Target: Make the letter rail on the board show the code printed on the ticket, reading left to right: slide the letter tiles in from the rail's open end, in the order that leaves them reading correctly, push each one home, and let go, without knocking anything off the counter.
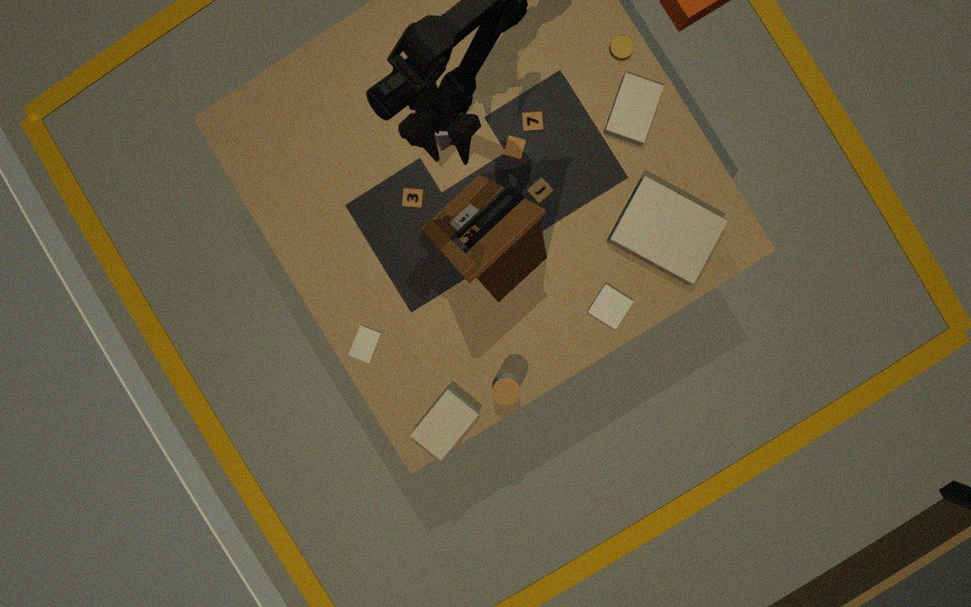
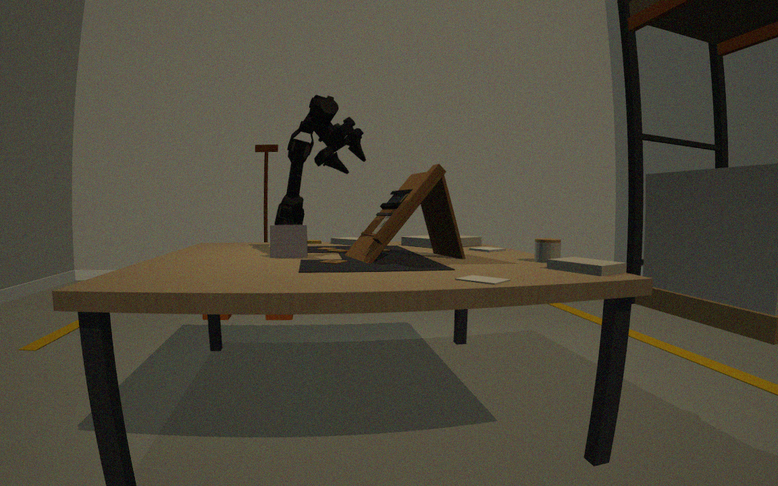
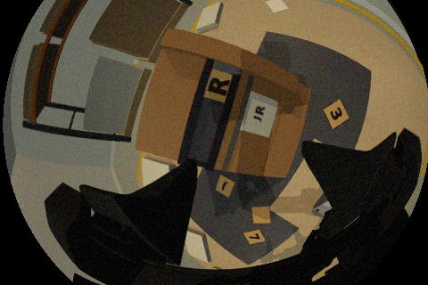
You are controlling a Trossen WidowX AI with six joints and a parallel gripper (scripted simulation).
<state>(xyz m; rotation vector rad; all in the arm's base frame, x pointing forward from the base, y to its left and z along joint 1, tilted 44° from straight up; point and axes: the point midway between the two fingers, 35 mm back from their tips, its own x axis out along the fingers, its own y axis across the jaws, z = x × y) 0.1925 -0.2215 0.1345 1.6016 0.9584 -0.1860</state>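
Right now the j tile is 110 mm ahead of my gripper tip, 210 mm to the left of it and 280 mm below it. The rest, counted from my gripper tip: white box 410 mm ahead, 460 mm to the left, 260 mm below; then white ticket 80 mm ahead, 30 mm to the right, 180 mm below; then dark mat 10 mm behind, 70 mm to the left, 280 mm below.
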